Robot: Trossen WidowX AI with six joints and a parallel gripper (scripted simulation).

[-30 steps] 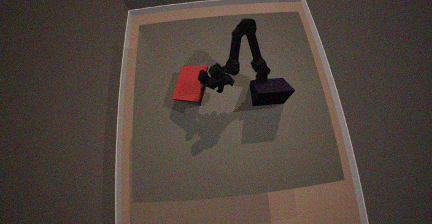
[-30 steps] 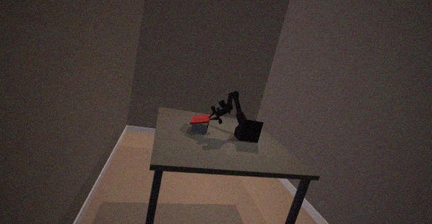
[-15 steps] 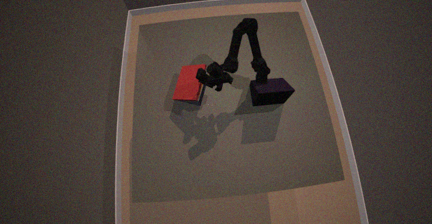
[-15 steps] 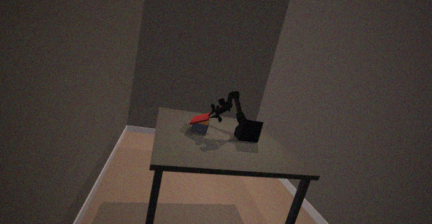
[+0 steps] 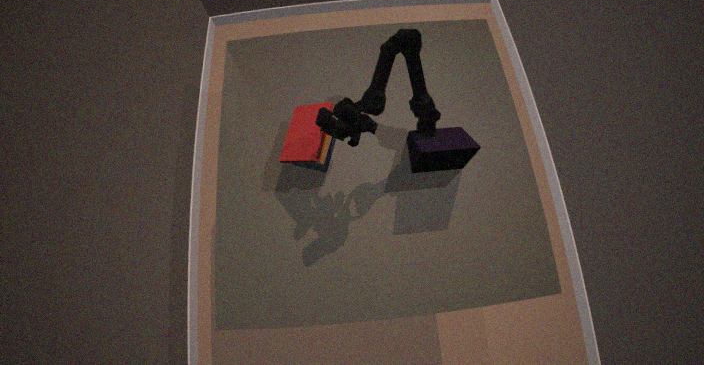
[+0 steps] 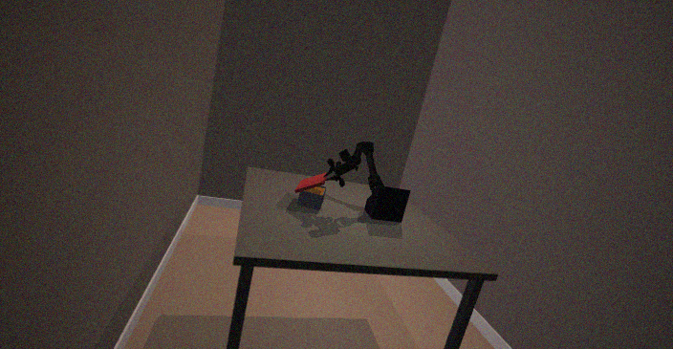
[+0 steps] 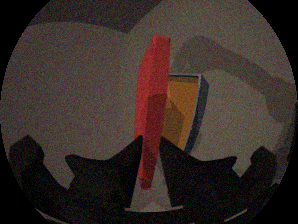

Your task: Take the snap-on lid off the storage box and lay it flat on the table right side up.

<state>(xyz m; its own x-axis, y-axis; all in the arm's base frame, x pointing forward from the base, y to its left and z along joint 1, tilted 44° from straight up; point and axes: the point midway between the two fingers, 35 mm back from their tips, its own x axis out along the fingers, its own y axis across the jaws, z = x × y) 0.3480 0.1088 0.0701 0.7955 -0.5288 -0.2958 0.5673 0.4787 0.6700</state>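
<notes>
My gripper tip is 70 mm short of the red lid, 10 mm to the left of it and 40 mm above it. From my gripper tip the other things lie so: blue storage box (50 mm ahead, 10 mm to the right, 130 mm below).
</notes>
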